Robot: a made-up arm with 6 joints.
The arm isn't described. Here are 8 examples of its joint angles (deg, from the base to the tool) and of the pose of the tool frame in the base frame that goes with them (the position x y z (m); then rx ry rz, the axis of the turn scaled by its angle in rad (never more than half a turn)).
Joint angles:
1: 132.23 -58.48 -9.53 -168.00 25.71 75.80
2: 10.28 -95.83 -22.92 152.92 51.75 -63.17
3: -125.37 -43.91 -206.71 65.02 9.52 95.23
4: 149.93 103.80 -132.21 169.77 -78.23 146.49
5: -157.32 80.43 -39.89 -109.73 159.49 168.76
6: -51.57 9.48 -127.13 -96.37 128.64 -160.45
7: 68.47 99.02 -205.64 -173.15 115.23 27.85
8: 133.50 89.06 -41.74 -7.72 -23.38 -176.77
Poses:
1: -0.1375 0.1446 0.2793 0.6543 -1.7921 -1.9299
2: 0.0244 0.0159 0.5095 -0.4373 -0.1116 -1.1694
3: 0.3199 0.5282 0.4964 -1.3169 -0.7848 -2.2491
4: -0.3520 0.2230 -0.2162 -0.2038 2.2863 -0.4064
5: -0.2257 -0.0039 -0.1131 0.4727 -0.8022 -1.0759
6: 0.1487 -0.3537 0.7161 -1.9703 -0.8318 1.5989
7: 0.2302 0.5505 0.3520 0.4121 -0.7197 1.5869
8: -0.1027 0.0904 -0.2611 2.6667 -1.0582 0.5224
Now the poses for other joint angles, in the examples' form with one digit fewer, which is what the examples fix.
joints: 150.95 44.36 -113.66 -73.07 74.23 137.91
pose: -0.565 0.381 0.268 -1.929 -0.686 -0.887
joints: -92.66 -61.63 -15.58 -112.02 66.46 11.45
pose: -0.055 -0.197 0.378 1.249 -0.641 -1.082
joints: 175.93 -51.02 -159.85 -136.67 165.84 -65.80
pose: 0.469 0.023 0.591 -1.724 -2.145 0.083
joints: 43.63 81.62 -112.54 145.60 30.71 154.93
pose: 0.441 0.410 -0.178 -1.528 -2.117 -1.446
